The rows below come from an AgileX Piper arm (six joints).
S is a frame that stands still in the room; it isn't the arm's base.
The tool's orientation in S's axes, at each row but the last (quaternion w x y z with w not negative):
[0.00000, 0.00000, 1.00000, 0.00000]
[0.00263, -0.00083, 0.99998, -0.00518]
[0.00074, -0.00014, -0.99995, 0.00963]
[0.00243, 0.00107, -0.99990, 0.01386]
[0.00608, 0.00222, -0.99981, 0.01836]
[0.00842, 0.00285, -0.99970, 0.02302]
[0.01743, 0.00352, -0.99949, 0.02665]
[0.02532, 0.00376, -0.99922, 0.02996]
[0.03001, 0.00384, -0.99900, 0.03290]
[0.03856, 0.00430, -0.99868, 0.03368]
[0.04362, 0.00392, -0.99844, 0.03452]
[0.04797, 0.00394, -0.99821, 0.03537]
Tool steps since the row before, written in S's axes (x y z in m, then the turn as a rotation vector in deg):
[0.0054, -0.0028, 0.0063, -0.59, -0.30, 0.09]
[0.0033, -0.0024, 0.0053, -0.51, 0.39, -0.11]
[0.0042, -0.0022, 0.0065, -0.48, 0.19, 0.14]
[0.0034, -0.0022, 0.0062, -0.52, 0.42, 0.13]
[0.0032, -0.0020, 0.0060, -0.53, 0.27, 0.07]
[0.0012, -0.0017, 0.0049, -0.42, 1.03, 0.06]
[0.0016, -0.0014, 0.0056, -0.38, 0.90, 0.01]
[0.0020, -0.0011, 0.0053, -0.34, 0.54, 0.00]
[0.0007, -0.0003, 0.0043, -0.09, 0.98, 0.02]
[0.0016, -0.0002, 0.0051, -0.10, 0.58, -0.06]
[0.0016, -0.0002, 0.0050, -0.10, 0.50, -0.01]
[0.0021, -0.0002, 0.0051, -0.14, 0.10, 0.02]
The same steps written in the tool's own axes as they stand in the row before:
[-0.0054, -0.0028, -0.0063, 0.59, -0.30, -0.09]
[-0.0033, -0.0025, -0.0053, 0.51, 0.39, 0.10]
[-0.0042, -0.0023, -0.0065, 0.48, 0.19, -0.14]
[-0.0034, -0.0024, -0.0062, 0.52, 0.42, -0.14]
[-0.0031, -0.0022, -0.0060, 0.53, 0.27, -0.07]
[-0.0011, -0.0019, -0.0048, 0.42, 1.03, -0.10]
[-0.0014, -0.0017, -0.0056, 0.37, 0.90, -0.04]
[-0.0017, -0.0014, -0.0053, 0.34, 0.54, -0.02]
[-0.0004, -0.0006, -0.0043, 0.09, 0.98, -0.08]
[-0.0012, -0.0006, -0.0052, 0.09, 0.58, 0.03]
[-0.0012, -0.0006, -0.0051, 0.10, 0.50, -0.02]
[-0.0016, -0.0006, -0.0053, 0.14, 0.10, -0.01]

